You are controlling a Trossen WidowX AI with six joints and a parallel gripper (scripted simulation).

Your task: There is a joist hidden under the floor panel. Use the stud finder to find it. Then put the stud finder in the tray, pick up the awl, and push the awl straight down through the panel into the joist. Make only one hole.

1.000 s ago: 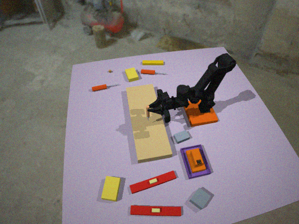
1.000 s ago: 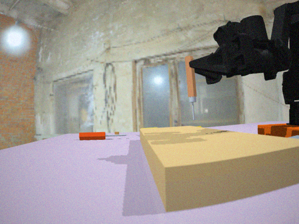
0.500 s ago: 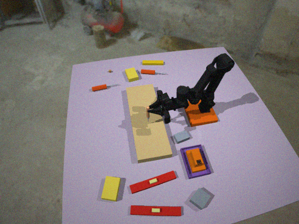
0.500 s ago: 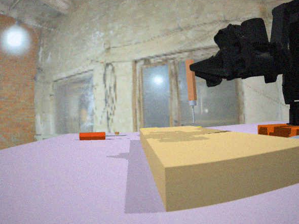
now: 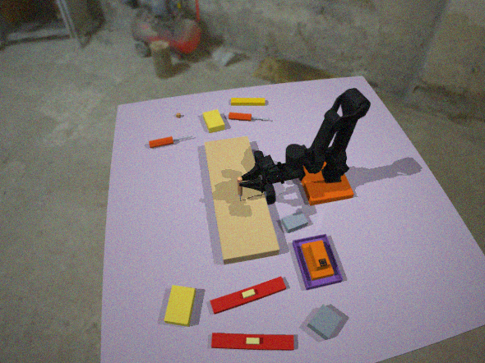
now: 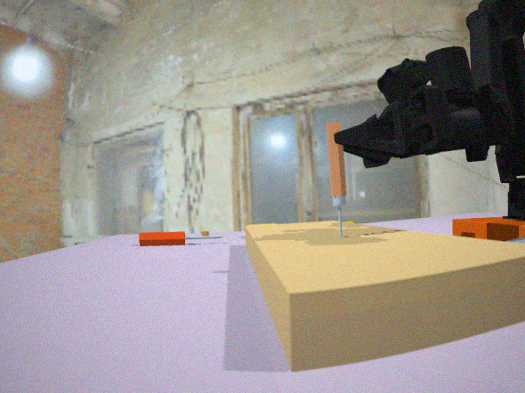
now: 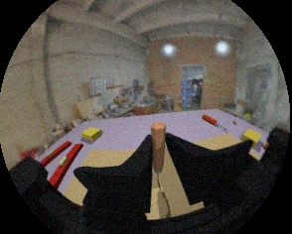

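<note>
Right now the awl is 6 cm below my gripper tip. From my gripper tip the other things lie so: purple tray 22 cm behind, 25 cm to the left, 13 cm below; orange stud finder 22 cm behind, 26 cm to the left, 10 cm below; dark square indicator 22 cm behind, 28 cm to the left, 8 cm below.
</note>
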